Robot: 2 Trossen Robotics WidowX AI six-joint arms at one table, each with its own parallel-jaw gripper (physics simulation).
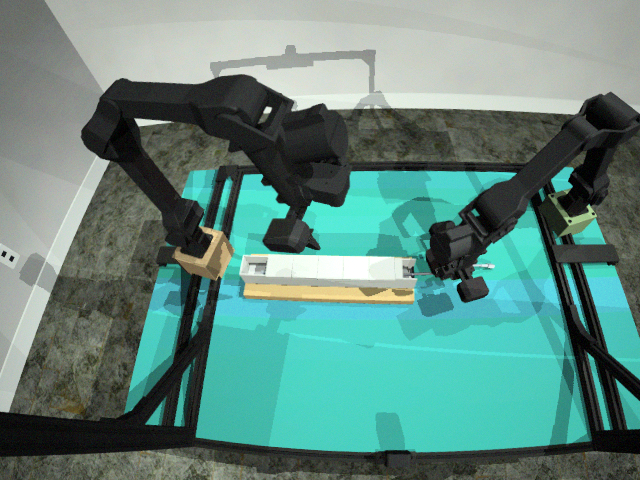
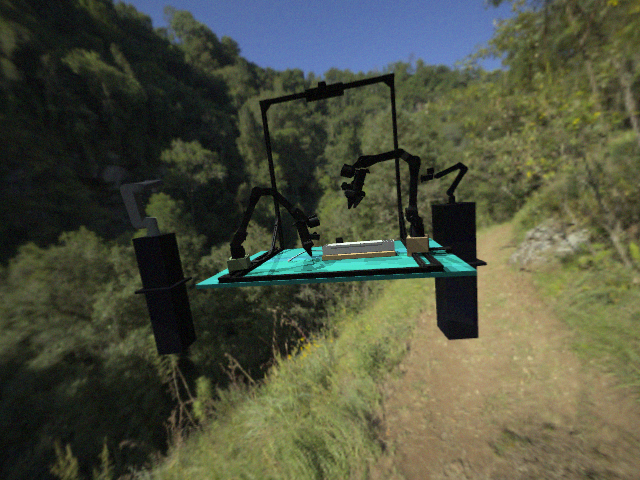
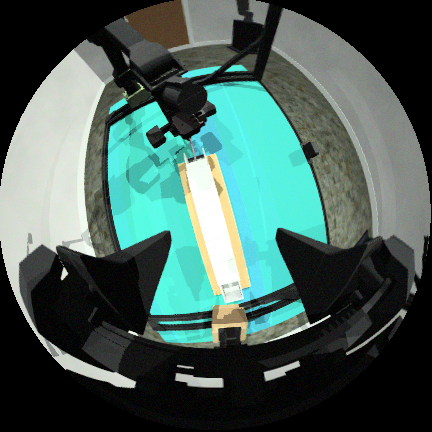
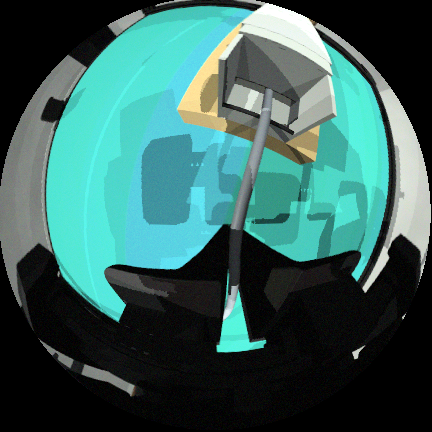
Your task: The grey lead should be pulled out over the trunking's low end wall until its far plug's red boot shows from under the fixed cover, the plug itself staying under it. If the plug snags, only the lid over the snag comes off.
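Where they show: left gripper, fingertip midpoint: (image 1: 326, 226) (image 2: 351, 208) (image 3: 224, 235); right gripper, fingertip midpoint: (image 2: 311, 256) (image 4: 228, 229); left arm's base, link origin: (image 1: 196, 244) (image 2: 417, 236) (image 3: 229, 333); right arm's base, link origin: (image 1: 572, 205) (image 2: 238, 257) (image 3: 133, 89).
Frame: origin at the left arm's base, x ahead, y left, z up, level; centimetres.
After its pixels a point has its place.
Observation:
The grey lead (image 1: 422, 273) @(x 52.0, y 8.6, z -4.6 cm) (image 2: 295, 255) @(x 65.0, y 15.3, z -6.5 cm) (image 3: 193, 147) @(x 52.5, y 8.6, z -4.5 cm) (image 4: 250, 165) @(x 53.5, y 8.9, z -4.5 cm) runs out of the white trunking (image 1: 330, 280) (image 2: 356, 249) @(x 31.2, y 6.0, z -5.1 cm) (image 4: 327, 102) over its low end wall (image 4: 240, 118) @(x 50.6, y 7.1, z -6.3 cm). My right gripper (image 1: 448, 274) @(x 57.3, y 10.5, z -7.7 cm) (image 2: 310, 253) @(x 57.3, y 10.5, z -7.7 cm) (image 4: 228, 229) @(x 57.3, y 10.5, z -7.7 cm) is shut on the lead, just outside that end. The lead's pale free end (image 1: 485, 266) @(x 67.0, y 15.6, z -7.3 cm) sticks out past the fingers. White lids (image 1: 330, 266) @(x 32.0, y 3.7, z -1.7 cm) (image 3: 207, 215) @(x 34.4, y 4.8, z -1.8 cm) form a row along the trunking. The far plug and its red boot do not show. My left gripper (image 1: 314, 241) (image 2: 353, 204) @(x 33.1, y 2.1, z 17.2 cm) (image 3: 224, 235) @(x 33.1, y 2.1, z 17.2 cm) is open and empty, high above the trunking.
The trunking stands on a tan base board (image 1: 330, 293) @(x 33.0, y -0.4, z -7.0 cm) (image 4: 200, 117) @(x 51.3, y 4.4, z -7.8 cm). Its other end has an open bay (image 1: 255, 267) @(x 13.6, y 0.9, z -6.7 cm) (image 3: 232, 290) @(x 12.6, y -1.2, z -6.4 cm). Black rails (image 1: 178, 361) @(x 9.6, y -26.2, z 1.3 cm) edge the table. A tan mounting block (image 1: 219, 255) @(x 5.0, y 0.1, z -3.4 cm) stands near that bay, and a green one (image 1: 571, 219) @(x 87.2, y 31.2, z -1.7 cm) at the right.

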